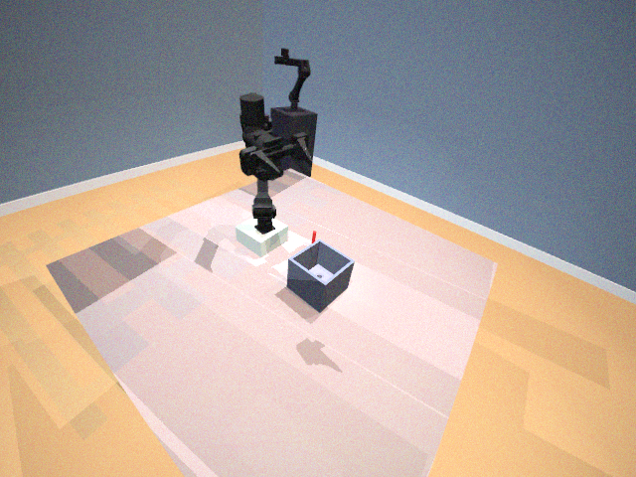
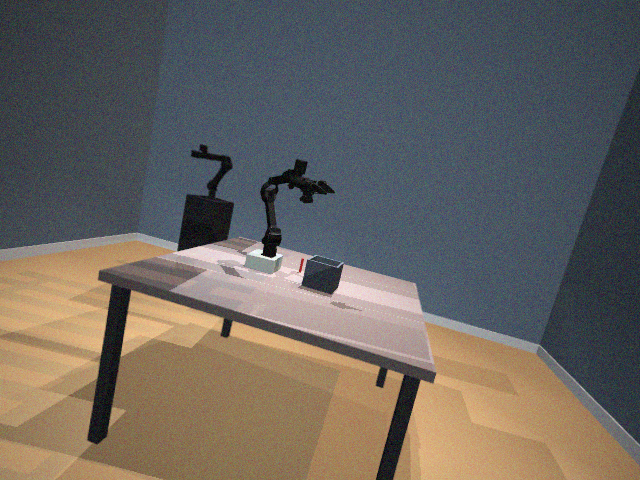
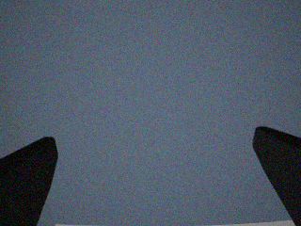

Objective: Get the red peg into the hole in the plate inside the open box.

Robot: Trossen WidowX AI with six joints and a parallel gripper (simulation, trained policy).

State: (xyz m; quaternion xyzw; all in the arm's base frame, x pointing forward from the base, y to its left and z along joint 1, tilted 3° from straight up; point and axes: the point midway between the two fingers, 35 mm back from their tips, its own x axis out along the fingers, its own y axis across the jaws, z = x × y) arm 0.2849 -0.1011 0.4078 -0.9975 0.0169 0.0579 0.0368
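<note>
My gripper tip is now 17 cm past the red peg, 27 cm to the right of it and 44 cm above it. The rest, counted from my gripper tip: pale plate: 1 cm ahead, 13 cm to the left, 44 cm below.
</note>
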